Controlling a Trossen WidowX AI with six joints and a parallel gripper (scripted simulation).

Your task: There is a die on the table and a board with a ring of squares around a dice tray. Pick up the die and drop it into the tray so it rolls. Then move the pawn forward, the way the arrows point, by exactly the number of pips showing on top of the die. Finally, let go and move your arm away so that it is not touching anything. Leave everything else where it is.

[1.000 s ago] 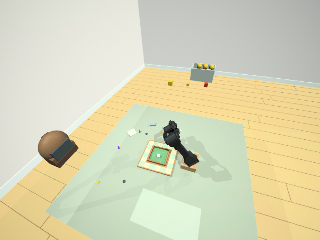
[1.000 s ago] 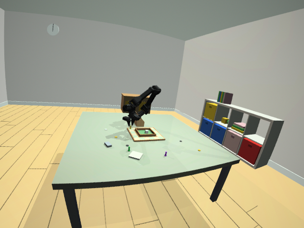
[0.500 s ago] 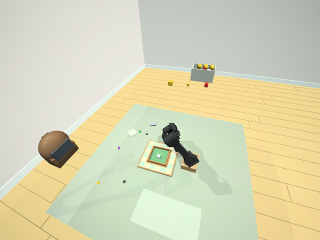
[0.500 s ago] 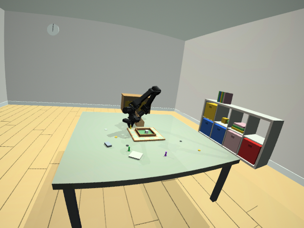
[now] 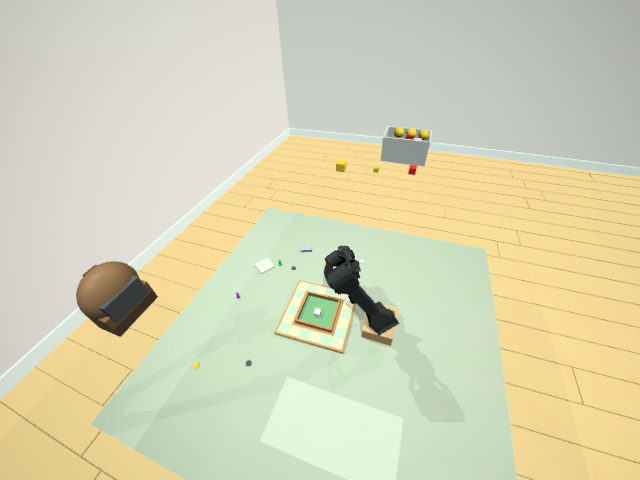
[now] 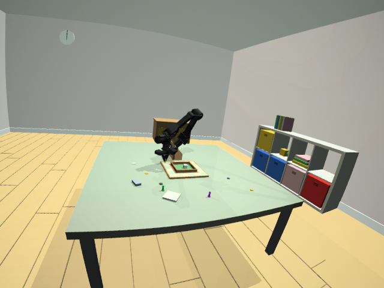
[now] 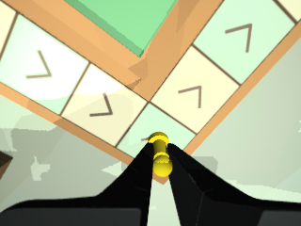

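Right now the green tray is 120 mm to the left of my gripper tip, 110 mm ahead of it and 20 mm below it. Also, from my gripper tip: white die 130 mm to the left, 110 mm ahead; yellow pawn 10 mm above; white disc 240 mm to the right, 20 mm below.
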